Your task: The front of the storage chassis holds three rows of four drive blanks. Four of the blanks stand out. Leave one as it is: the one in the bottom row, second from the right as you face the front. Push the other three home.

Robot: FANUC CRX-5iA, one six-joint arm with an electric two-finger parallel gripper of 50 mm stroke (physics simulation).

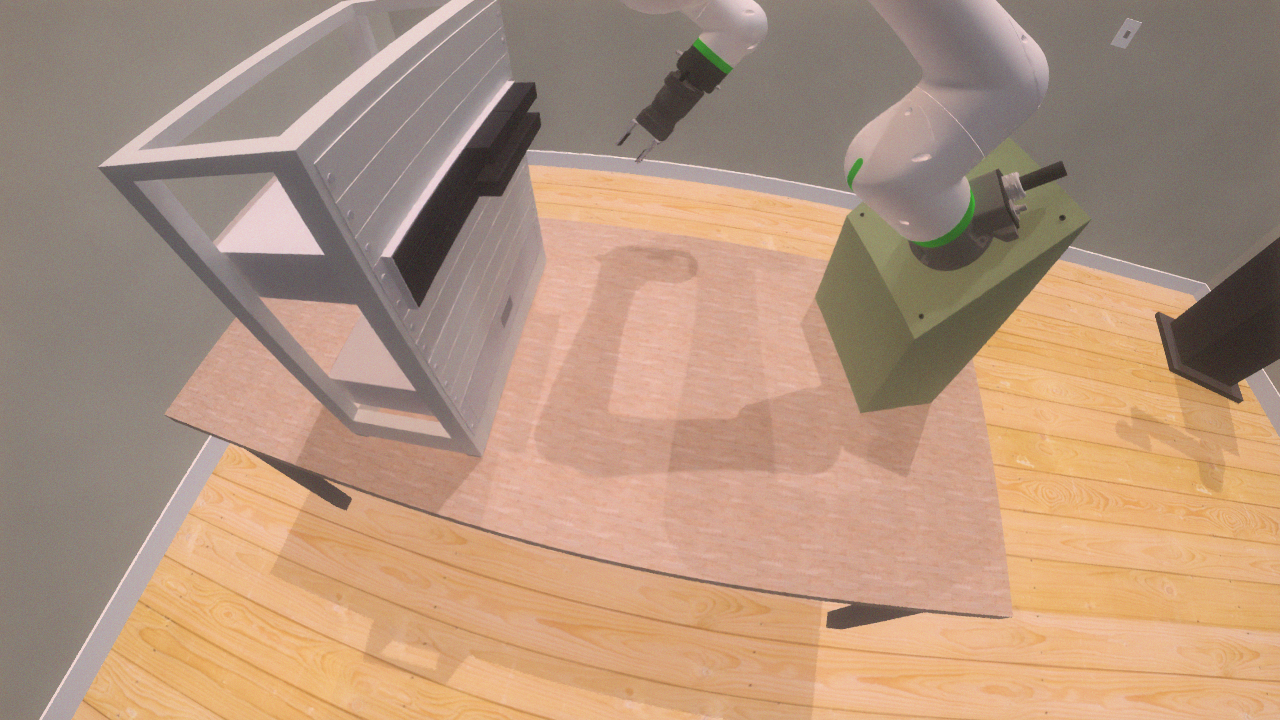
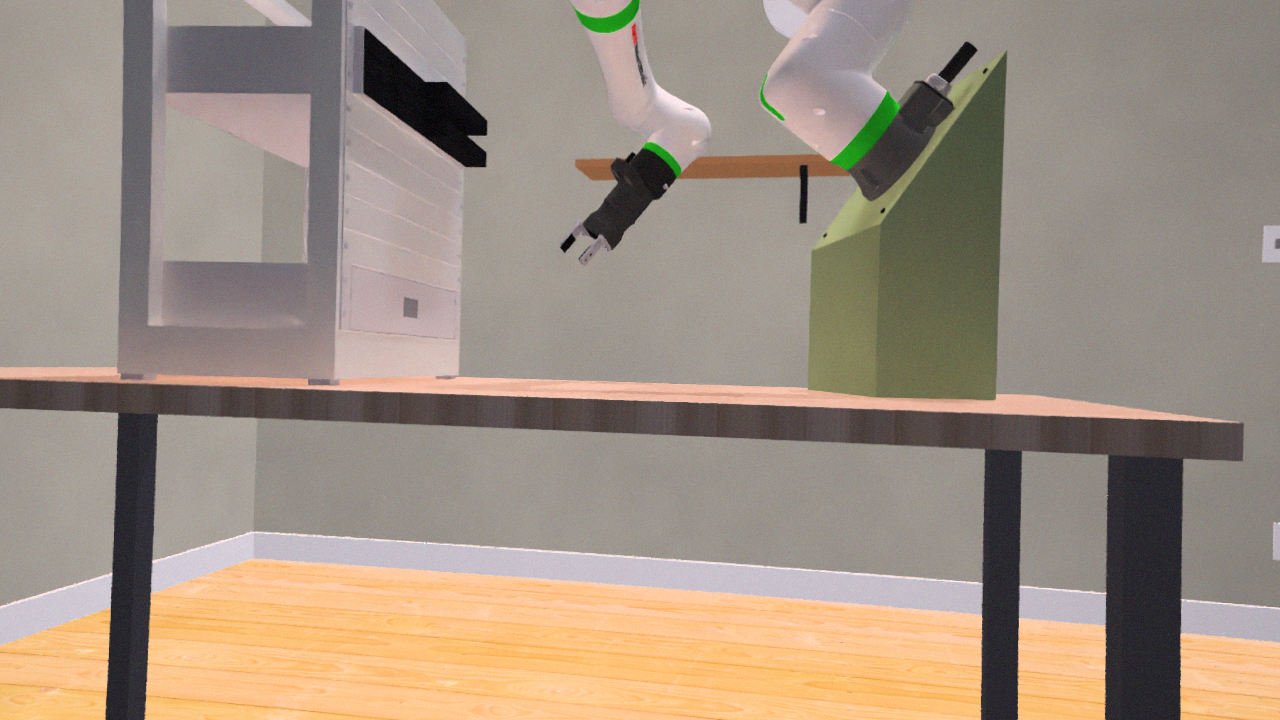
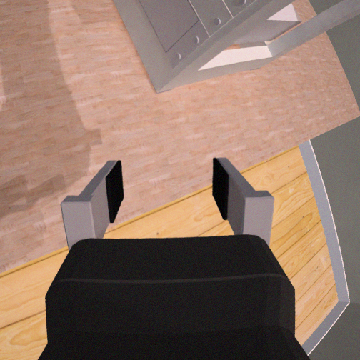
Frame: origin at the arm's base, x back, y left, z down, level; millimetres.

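Seen in the pictures: gripper, fingertip midpoint: point(image 1: 627, 153) point(image 2: 571, 255); arm's base, origin of the base link: point(image 1: 951, 228) point(image 2: 901, 162).
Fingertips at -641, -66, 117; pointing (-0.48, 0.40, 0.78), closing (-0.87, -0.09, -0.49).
Note:
Offsets run from my fingertips to a thing's middle, as dx, dy, dz. "spot": to the spot under its first point.
The pale storage chassis point(image 1: 420, 107) point(image 2: 402, 223) point(image 3: 172, 27) stands at the table's left end, its front toward the robot. Its black drive blanks {-20, +577, -182} point(image 1: 438, 219) point(image 2: 389, 80) form a dark band across the upper front, seen edge-on. At the far end, the right as one faces the front, an upper black block {-67, +359, -211} point(image 1: 501, 129) point(image 2: 453, 105) and a lower black block {spot: -15, +327, -160} point(image 1: 512, 161) point(image 2: 469, 153) stand out, with a gap between them. Single blanks and rows cannot be told apart. My gripper point(image 1: 629, 150) point(image 2: 573, 254) point(image 3: 167, 177) is open and empty, in the air before the chassis, apart from it.
The wooden table point(image 1: 716, 528) point(image 2: 626, 429) point(image 3: 200, 120) carries the chassis and the green robot pedestal point(image 1: 895, 358) point(image 2: 935, 313). A wall shelf point(image 2: 742, 167) is behind the arm. A dark object point(image 1: 1226, 322) stands on the floor at the right.

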